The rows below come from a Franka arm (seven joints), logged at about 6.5 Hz.
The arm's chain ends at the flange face. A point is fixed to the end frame.
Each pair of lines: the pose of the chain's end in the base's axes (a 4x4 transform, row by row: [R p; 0 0 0 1], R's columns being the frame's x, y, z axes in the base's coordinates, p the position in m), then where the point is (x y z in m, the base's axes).
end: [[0.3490 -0.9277 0.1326 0.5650], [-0.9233 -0.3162 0.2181 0.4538], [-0.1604 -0.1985 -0.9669 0.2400], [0 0 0 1]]
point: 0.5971 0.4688 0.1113
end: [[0.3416 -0.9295 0.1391 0.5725], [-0.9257 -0.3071 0.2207 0.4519], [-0.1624 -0.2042 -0.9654 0.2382], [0 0 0 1]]
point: 0.6054 0.4671 0.1097
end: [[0.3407 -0.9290 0.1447 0.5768], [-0.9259 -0.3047 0.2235 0.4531], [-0.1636 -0.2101 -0.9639 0.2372], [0 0 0 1]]
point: 0.6104 0.4687 0.1089
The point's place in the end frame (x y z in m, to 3 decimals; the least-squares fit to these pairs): 0.018 -0.009 0.132
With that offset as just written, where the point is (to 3 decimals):
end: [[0.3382 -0.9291 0.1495 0.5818], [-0.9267 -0.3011 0.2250 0.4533], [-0.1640 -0.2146 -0.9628 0.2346], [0 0 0 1]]
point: 0.616 0.469 0.106
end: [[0.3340 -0.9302 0.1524 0.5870], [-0.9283 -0.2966 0.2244 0.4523], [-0.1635 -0.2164 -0.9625 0.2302], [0 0 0 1]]
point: 0.622 0.468 0.102
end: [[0.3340 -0.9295 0.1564 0.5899], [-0.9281 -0.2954 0.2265 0.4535], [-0.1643 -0.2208 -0.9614 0.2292], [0 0 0 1]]
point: 0.625 0.469 0.101
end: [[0.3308 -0.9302 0.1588 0.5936], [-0.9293 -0.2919 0.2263 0.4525], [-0.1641 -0.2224 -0.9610 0.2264], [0 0 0 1]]
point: 0.629 0.468 0.099
